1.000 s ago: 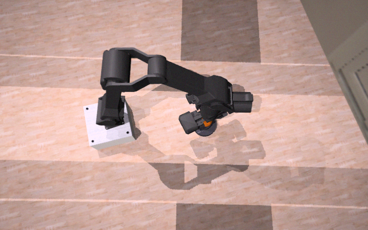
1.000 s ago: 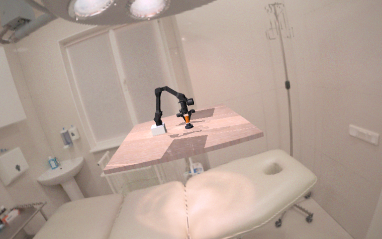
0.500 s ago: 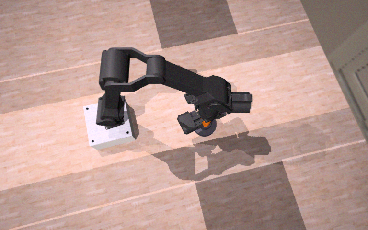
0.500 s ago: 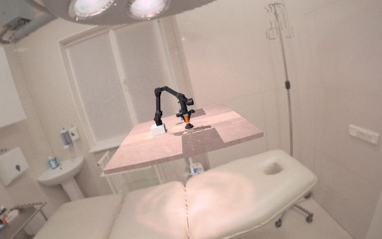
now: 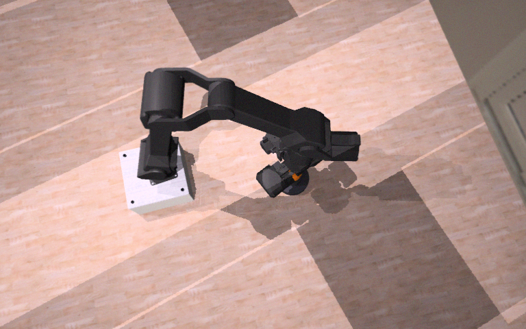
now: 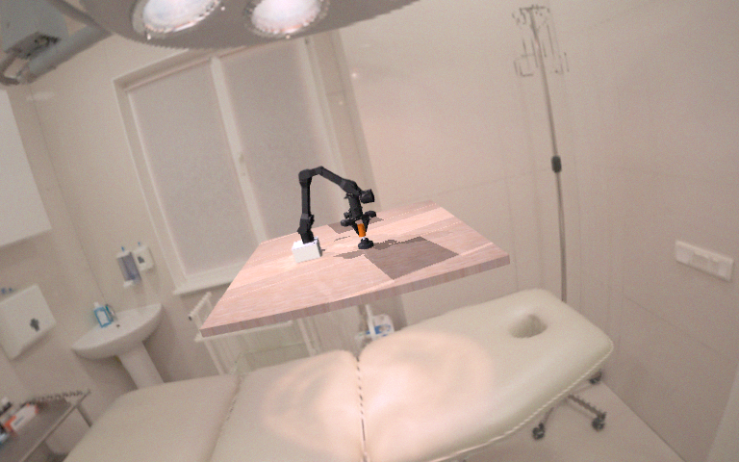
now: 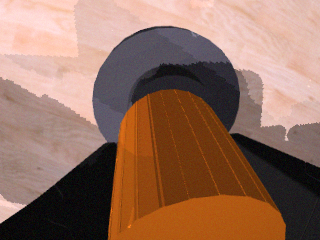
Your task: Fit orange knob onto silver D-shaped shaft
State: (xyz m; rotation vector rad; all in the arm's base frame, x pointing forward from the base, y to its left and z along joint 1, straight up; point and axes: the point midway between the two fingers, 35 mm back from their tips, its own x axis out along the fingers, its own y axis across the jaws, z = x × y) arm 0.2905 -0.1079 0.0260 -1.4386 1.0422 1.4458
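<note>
Right now the orange knob is 30 mm above my gripper tip. From my gripper tip the other things lie so: round pedestal (40 mm below).
</note>
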